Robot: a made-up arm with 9 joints. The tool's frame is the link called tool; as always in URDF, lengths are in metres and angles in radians.
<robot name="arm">
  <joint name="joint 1" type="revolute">
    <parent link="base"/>
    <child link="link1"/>
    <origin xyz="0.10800 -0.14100 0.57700" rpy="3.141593 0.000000 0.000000"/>
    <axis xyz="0 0 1"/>
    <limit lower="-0.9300" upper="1.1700" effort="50" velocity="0.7"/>
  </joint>
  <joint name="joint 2" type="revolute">
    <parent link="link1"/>
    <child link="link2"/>
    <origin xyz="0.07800 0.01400 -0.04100" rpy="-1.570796 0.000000 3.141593"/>
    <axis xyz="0 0 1"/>
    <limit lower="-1.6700" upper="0.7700" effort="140" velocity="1.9"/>
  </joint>
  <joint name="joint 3" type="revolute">
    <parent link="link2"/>
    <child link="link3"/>
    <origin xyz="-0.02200 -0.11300 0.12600" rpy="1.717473 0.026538 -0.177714"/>
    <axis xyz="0 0 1"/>
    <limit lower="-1.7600" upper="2.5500" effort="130" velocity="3.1"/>
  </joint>
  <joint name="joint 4" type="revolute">
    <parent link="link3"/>
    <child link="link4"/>
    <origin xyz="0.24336 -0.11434 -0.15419" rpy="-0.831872 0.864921 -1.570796"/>
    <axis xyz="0 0 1"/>
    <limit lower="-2.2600" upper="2.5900" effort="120" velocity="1.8"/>
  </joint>
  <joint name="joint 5" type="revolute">
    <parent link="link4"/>
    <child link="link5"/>
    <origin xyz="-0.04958 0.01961 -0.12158" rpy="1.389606 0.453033 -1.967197"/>
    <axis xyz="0 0 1"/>
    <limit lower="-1.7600" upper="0.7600" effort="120" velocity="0.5"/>
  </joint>
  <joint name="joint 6" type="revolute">
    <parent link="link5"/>
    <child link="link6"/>
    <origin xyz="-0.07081 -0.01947 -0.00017" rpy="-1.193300 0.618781 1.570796"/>
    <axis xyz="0 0 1"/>
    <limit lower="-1.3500" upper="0.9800" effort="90" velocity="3.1"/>
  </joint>
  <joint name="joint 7" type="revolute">
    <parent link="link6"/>
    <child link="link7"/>
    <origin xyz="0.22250 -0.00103 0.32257" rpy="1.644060 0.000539 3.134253"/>
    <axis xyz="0 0 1"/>
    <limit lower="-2.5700" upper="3.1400" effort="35" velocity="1.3"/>
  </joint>
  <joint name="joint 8" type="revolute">
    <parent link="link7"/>
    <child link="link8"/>
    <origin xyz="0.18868 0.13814 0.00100" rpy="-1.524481 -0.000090 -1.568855"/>
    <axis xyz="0 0 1"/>
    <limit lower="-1.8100" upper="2.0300" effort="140" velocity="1.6"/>
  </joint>
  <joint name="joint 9" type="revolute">
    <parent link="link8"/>
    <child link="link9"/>
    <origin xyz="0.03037 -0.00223 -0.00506" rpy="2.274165 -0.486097 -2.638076"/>
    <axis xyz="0 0 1"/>
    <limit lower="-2.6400" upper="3.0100" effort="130" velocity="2.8"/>
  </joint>
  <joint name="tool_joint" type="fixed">
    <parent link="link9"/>
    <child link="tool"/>
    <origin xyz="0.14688 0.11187 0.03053" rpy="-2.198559 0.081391 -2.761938"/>
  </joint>
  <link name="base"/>
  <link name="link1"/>
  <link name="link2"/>
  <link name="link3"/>
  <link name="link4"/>
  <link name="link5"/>
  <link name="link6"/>
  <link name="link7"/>
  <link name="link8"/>
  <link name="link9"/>
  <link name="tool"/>
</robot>
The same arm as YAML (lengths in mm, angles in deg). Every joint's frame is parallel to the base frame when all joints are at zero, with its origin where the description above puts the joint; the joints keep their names.
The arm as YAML. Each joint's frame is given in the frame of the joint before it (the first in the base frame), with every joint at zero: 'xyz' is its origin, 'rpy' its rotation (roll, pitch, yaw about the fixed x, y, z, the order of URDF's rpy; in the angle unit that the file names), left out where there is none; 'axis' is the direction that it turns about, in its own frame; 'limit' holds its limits. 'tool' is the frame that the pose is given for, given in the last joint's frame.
units:
  length: mm
  angle: deg
joints:
  - name: joint 1
    type: revolute
    origin:
      xyz: [108.0, -141.0, 577.0]
    axis: [0.0, 0.0, -1.0]
    limit:
      lower: -53.29
      upper: 67.04
  - name: joint 2
    type: revolute
    origin:
      xyz: [78.0, -14.0, 41.0]
    axis: [0.0, 1.0, 0.0]
    limit:
      lower: -95.68
      upper: 44.12
  - name: joint 3
    type: revolute
    origin:
      xyz: [22.0, 126.0, -113.0]
    axis: [0.178699, -0.146099, -0.972996]
    limit:
      lower: -100.84
      upper: 146.1
  - name: joint 4
    type: revolute
    origin:
      xyz: [-267.0, -97.0, 124.0]
    axis: [-0.649222, -0.59032, -0.479617]
    limit:
      lower: -129.49
      upper: 148.4
  - name: joint 5
    type: revolute
    origin:
      xyz: [71.0, 110.0, 22.0]
    axis: [-0.207407, 0.58852, -0.781426]
    limit:
      lower: -100.84
      upper: 43.54
  - name: joint 6
    type: revolute
    origin:
      xyz: [-63.0, 20.0, 32.0]
    axis: [-0.995376, 0.062198, -0.073198]
    limit:
      lower: -77.35
      upper: 56.15
  - name: joint 7
    type: revolute
    origin:
      xyz: [-335.0, -202.0, -23.0]
    axis: [0.0, 0.0, 1.0]
    limit:
      lower: -147.25
      upper: 179.91
  - name: joint 8
    type: revolute
    origin:
      xyz: [-126.0, 197.0, 1.0]
    axis: [0.060898, 0.99707, 0.046299]
    limit:
      lower: -103.71
      upper: 116.31
  - name: joint 9
    type: revolute
    origin:
      xyz: [30.0, -7.0, 2.0]
    axis: [-0.664787, -0.50749, -0.548189]
    limit:
      lower: -151.26
      upper: 172.46
tool:
  origin:
    xyz: [-125.0, 136.0, -30.0]
    rpy: [-1.76, 6.26, -42.88]

